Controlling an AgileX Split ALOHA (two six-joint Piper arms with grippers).
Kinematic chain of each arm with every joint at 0, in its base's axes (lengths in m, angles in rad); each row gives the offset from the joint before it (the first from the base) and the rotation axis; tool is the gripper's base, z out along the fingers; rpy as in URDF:
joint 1: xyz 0 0 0.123 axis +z
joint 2: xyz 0 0 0 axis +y
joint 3: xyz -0.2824 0 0.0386 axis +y
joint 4: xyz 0.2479 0 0.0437 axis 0.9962 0 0.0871
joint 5: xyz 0 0 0 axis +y
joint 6: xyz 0.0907 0 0.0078 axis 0.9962 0 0.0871
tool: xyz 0 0 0 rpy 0 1.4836 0
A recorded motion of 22 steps. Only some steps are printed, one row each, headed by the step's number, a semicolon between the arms.
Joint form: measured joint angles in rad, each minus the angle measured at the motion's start. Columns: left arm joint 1, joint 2, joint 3, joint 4, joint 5, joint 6; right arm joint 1, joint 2, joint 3, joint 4, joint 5, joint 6.
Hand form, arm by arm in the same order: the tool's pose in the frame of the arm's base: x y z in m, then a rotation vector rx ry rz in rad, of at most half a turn. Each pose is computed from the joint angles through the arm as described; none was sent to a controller.
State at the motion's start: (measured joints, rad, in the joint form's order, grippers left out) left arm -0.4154 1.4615 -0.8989 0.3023 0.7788 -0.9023; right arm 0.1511 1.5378 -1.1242 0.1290 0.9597 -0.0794
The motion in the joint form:
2: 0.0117 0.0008 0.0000 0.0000 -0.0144 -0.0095; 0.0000 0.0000 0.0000 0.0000 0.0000 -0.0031
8: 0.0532 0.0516 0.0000 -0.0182 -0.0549 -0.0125; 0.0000 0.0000 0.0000 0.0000 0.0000 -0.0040
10: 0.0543 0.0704 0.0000 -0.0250 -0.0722 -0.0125; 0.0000 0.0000 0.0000 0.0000 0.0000 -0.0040
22: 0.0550 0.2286 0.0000 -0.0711 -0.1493 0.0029; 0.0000 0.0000 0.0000 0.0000 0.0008 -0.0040
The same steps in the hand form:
2: 0.2570 -0.0893 0.2289 -0.4408 2.6983 -0.0107; 0.2946 0.0546 0.2601 -0.2491 2.8451 0.1801
8: 0.2676 -0.0833 0.2156 -0.5060 2.7086 -0.0171; 0.2946 0.0546 0.2601 -0.2504 2.8449 0.1799
10: 0.2703 -0.0848 0.2107 -0.5094 2.7142 -0.0252; 0.2946 0.0546 0.2601 -0.2504 2.8449 0.1799
22: 0.2846 -0.0941 0.1658 -0.5229 2.8099 -0.0169; 0.2945 0.0546 0.2601 -0.2505 2.8457 0.1800

